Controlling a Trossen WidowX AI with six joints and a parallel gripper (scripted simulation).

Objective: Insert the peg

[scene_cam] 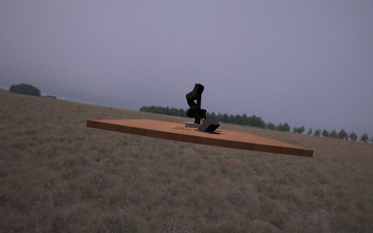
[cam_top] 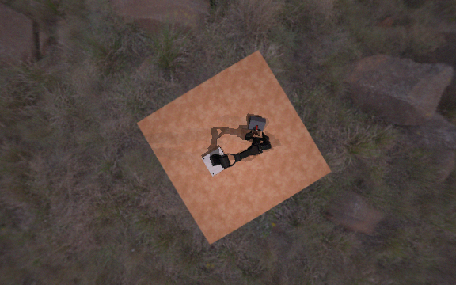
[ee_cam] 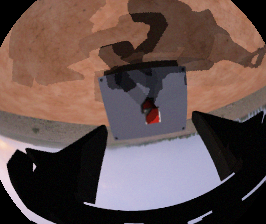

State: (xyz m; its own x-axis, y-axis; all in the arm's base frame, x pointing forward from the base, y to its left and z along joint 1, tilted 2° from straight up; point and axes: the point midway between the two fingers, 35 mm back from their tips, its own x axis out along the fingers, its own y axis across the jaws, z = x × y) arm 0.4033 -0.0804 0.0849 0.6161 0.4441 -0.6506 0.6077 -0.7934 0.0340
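The dark red peg is 20 mm below my gripper tip, 10 mm to the left of it and 10 mm ahead of it. The rest, counted from my gripper tip: grey sloped panel: 50 mm below, 50 mm ahead, 40 mm to the left.
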